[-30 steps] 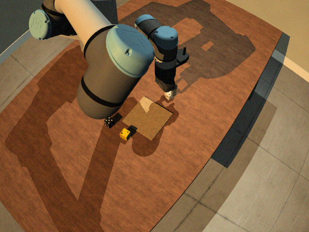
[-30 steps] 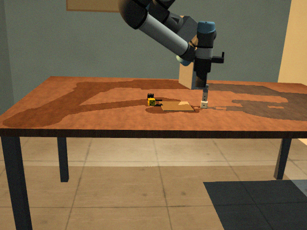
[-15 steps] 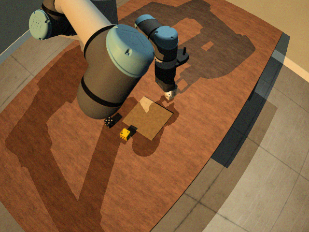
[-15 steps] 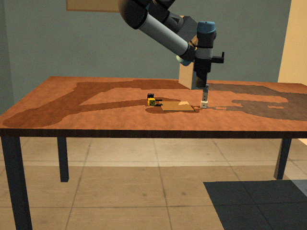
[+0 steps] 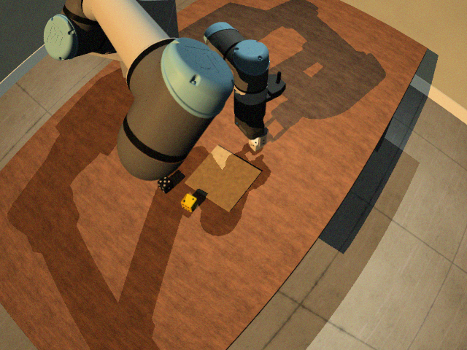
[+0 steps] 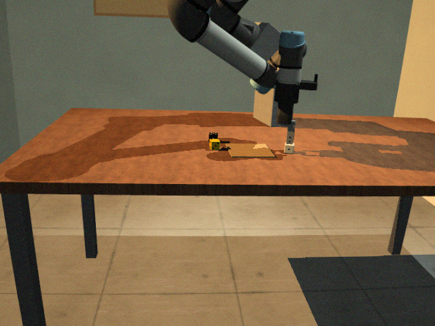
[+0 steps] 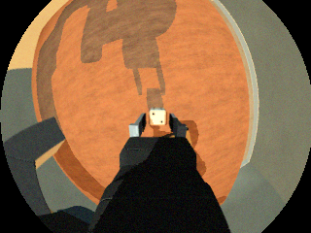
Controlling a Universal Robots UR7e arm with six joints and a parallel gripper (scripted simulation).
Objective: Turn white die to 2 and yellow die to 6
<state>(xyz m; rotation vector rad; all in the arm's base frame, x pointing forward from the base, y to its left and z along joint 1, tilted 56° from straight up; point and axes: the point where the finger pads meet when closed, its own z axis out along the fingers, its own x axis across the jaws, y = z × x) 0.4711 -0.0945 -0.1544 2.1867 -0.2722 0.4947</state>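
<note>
My gripper is now 4 cm above the white die. Round my hand: yellow die: 24 cm to the right, 4 cm below, 4 cm behind; tan mat: 13 cm to the right, 5 cm below, 2 cm behind; black die: 23 cm to the right, 12 cm behind, 4 cm below.
</note>
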